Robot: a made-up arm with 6 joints. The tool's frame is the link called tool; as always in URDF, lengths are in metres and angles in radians. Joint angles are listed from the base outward. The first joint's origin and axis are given. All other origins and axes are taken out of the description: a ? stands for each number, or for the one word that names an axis. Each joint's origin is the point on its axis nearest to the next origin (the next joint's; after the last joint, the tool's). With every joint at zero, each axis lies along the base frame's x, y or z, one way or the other. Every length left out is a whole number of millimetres.
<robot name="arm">
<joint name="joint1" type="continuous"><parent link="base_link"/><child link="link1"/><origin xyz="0 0 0.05" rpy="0 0 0"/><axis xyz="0 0 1"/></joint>
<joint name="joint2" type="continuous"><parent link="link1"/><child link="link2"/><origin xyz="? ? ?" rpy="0 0 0"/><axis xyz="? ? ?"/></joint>
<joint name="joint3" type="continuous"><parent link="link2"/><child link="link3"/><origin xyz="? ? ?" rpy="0 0 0"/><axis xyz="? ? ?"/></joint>
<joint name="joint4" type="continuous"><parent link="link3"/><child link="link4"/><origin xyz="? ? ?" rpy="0 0 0"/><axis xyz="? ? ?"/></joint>
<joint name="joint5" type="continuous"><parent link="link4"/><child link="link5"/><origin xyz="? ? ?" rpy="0 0 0"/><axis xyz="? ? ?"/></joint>
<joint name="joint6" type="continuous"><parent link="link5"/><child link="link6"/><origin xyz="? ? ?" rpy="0 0 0"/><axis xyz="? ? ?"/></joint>
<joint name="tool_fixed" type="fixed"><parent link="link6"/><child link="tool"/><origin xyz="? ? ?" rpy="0 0 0"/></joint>
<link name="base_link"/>
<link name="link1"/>
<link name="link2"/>
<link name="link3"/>
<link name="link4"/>
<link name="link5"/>
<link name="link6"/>
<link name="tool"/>
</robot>
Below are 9 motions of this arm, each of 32 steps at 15 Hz.
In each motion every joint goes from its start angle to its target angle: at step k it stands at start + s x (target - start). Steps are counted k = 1, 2, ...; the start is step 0. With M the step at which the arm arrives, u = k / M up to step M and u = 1 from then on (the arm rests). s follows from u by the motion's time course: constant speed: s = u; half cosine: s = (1 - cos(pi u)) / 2; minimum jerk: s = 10 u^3 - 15 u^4 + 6 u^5.
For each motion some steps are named. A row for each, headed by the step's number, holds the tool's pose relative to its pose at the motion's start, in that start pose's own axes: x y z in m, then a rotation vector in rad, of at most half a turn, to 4 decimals.
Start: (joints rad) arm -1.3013 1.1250 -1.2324 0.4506 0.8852 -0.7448
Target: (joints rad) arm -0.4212 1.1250 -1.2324 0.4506 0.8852 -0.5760
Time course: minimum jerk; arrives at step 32
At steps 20, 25, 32:
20: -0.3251 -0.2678 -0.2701 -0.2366 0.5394 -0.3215
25: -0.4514 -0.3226 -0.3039 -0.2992 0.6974 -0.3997
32: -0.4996 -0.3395 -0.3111 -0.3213 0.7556 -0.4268

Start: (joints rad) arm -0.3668 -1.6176 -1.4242 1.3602 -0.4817 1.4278
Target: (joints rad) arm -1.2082 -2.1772 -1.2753 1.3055 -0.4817 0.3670
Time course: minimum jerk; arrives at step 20
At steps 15, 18, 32:
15: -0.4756 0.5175 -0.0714 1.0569 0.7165 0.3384
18: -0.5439 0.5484 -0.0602 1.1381 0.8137 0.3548
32: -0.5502 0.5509 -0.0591 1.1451 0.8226 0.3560

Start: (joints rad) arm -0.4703 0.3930 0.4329 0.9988 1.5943 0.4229
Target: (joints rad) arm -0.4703 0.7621 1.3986 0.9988 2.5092 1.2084
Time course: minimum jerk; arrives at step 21
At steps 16, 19, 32:
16: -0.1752 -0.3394 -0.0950 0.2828 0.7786 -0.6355
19: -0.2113 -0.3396 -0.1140 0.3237 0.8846 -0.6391
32: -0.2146 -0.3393 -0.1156 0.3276 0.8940 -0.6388

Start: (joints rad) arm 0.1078 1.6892 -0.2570 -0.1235 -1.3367 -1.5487
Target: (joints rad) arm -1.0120 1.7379 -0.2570 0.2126 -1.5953 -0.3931
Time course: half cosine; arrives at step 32
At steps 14, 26, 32:
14: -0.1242 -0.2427 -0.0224 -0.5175 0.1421 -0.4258
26: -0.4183 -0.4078 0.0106 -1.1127 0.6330 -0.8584
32: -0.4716 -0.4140 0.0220 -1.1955 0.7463 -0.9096

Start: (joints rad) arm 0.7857 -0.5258 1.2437 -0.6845 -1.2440 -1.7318
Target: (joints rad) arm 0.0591 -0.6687 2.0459 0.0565 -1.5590 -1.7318
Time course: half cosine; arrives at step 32
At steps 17, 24, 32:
17: -0.0628 -0.0063 0.0983 0.3871 -0.2087 -0.1022
24: -0.1025 -0.0216 0.1193 0.5644 -0.2605 -0.1911
32: -0.1222 -0.0288 0.1227 0.6362 -0.2702 -0.2392

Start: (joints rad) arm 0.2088 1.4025 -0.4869 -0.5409 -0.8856 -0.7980
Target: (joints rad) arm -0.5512 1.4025 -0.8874 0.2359 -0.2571 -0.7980
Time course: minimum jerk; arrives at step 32
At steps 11, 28, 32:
11: -0.0350 -0.1451 0.0867 -0.0375 -0.1949 -0.2893
28: -0.5047 -0.3954 0.4247 -0.3365 -0.9149 -1.1567
32: -0.5181 -0.3940 0.4311 -0.3454 -0.9317 -1.1725

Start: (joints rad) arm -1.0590 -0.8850 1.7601 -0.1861 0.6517 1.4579
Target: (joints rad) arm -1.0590 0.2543 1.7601 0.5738 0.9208 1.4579
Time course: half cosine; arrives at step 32
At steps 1, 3, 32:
1: 0.0006 0.0000 -0.0033 -0.0002 0.0052 -0.0001
3: 0.0048 0.0000 -0.0291 -0.0021 0.0464 -0.0011
32: -0.7326 -0.0825 -0.7131 -0.2063 2.1451 -0.1040

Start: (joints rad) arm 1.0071 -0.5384 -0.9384 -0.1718 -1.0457 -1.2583
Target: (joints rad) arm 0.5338 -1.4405 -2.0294 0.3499 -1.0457 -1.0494
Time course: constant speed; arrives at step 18
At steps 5, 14, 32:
5: -0.0639 0.0390 0.1592 0.1237 -0.5041 0.1812
14: -0.3442 0.0049 0.2898 0.3887 -1.4212 0.5032
32: -0.4695 -0.0544 0.2465 0.5430 -1.8124 0.6551

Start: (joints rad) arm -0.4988 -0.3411 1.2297 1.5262 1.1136 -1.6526
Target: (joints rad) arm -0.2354 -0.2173 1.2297 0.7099 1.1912 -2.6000
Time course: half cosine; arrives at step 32
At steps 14, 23, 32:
14: -0.0810 0.0110 -0.1325 0.4727 0.2570 -0.1442
23: -0.1836 0.0475 -0.2258 0.9610 0.4786 -0.3770
32: -0.2314 0.0691 -0.2536 1.1709 0.5611 -0.5071

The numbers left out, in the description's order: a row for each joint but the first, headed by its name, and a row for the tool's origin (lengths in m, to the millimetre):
joint2: xyz -0.114 0.175 0, axis 0 -1 0
joint3: xyz 0.166 0 -0.202, axis -1 0 0
joint4: xyz 0 -0.004 -0.022, axis 0 0 -1
joint5: xyz 0.142 -0.114 0, axis 0 0 -1
joint6: xyz 0.432 0.089 0, axis -1 0 0
tool: xyz 0 0.042 -0.098

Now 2 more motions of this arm.
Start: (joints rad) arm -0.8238 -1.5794 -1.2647 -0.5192 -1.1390 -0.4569
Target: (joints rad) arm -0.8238 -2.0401 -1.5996 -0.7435 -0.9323 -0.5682
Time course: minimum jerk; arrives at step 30
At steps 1, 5, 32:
1: 0.0000 0.0000 0.0000 0.0001 -0.0002 -0.0001
5: 0.0000 0.0001 0.0046 0.0077 -0.0176 -0.0080
32: -0.0416 -0.0049 0.1450 0.1405 -0.5072 -0.2210

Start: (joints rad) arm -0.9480 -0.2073 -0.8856 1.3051 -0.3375 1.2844
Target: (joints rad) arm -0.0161 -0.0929 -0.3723 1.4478 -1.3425 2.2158
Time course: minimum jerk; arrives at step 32
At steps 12, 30, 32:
12: -0.0269 -0.0185 0.1524 -0.5005 -0.4355 0.0335
30: -0.4132 0.1116 0.3484 -1.5220 -1.7917 -0.2194
32: -0.4148 0.1119 0.3481 -1.5238 -1.7964 -0.2212

